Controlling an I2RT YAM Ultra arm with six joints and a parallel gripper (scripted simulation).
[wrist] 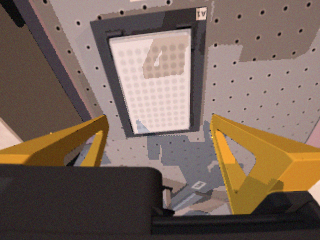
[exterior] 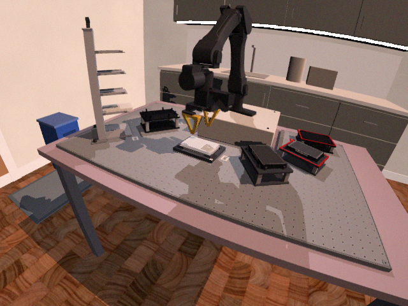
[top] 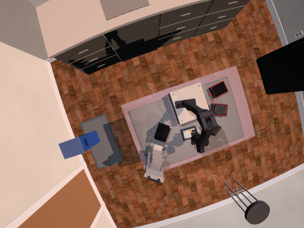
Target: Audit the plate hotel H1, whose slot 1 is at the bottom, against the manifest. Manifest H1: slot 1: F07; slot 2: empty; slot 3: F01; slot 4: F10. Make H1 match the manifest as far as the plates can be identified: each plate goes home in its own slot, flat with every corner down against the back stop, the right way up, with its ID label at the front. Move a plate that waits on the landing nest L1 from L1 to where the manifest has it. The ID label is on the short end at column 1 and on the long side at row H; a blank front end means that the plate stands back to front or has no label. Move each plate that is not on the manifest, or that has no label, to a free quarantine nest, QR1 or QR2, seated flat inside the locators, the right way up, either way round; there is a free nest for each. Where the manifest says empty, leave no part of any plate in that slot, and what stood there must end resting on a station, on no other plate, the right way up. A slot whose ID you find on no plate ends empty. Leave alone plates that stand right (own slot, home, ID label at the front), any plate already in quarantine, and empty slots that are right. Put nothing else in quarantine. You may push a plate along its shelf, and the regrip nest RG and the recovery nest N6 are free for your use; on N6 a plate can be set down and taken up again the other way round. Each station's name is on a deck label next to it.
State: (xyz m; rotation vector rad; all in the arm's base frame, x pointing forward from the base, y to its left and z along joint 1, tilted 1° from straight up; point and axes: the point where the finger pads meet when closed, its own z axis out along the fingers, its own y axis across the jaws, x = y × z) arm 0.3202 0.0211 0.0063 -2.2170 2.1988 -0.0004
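The N6 label lies 10 mm behind my hand, 100 mm to the left of it and 90 mm below it. Round my hand: L1 deck label: 110 mm behind, 170 mm to the left, 90 mm below; then H1 deck label: 100 mm ahead, 260 mm to the right, 90 mm below; then dark plate: 200 mm behind, 350 mm to the left, 40 mm below.
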